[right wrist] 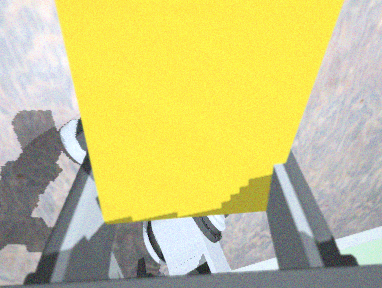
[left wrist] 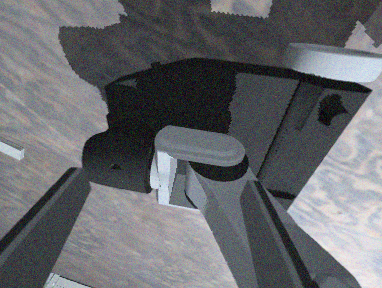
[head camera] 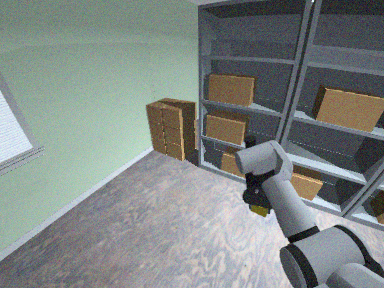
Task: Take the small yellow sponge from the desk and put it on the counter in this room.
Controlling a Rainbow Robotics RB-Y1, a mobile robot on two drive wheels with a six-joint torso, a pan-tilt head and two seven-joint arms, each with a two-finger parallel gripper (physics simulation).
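Frame: origin at the robot's base, x ahead, y left, z up, level; centimetres.
Seen in the pictures: left gripper, fingertip midpoint: [right wrist: 151,266] [left wrist: 168,183]; right gripper, fingertip midpoint: [right wrist: 186,149] [head camera: 259,209].
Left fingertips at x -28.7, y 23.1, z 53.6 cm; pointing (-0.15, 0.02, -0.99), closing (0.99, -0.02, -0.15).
Observation:
A point is followed by its place in that frame.
The small yellow sponge [head camera: 259,210] @(x 35.7, y -21.2, z 95.3 cm) [right wrist: 200,75] @(x 40.6, y -24.1, z 97.3 cm) is held by my right gripper [head camera: 257,204] @(x 36.7, y -21.9, z 94.5 cm) [right wrist: 186,149] @(x 36.7, y -21.9, z 94.5 cm), whose fingers are shut on its two sides. In the head camera view it hangs below the dark gripper body, above the floor and right of the middle. In the right wrist view it fills much of the picture between the fingers. My left gripper [left wrist: 168,183] @(x -28.7, y 23.1, z 53.6 cm) is open, with its fingers wide apart and no object between them; part of the robot's base shows beyond them. The desk and the counter do not show in these views.
Tall grey shelves [head camera: 299,55] @(x 128.7, y -74.2, z 148.8 cm) with cardboard boxes [head camera: 231,90] @(x 155.3, y -27.4, z 113.1 cm) [head camera: 349,108] @(x 108.5, y -117.3, z 114.8 cm) stand at the back and right. Stacked brown boxes [head camera: 172,130] @(x 191.0, y 43.7, z 49.4 cm) stand in the corner beside them. A green wall [head camera: 100,100] @(x 155.7, y 117.9, z 106.0 cm) with a window [head camera: 15,131] @(x 81.2, y 156.1, z 104.7 cm) runs along the left.

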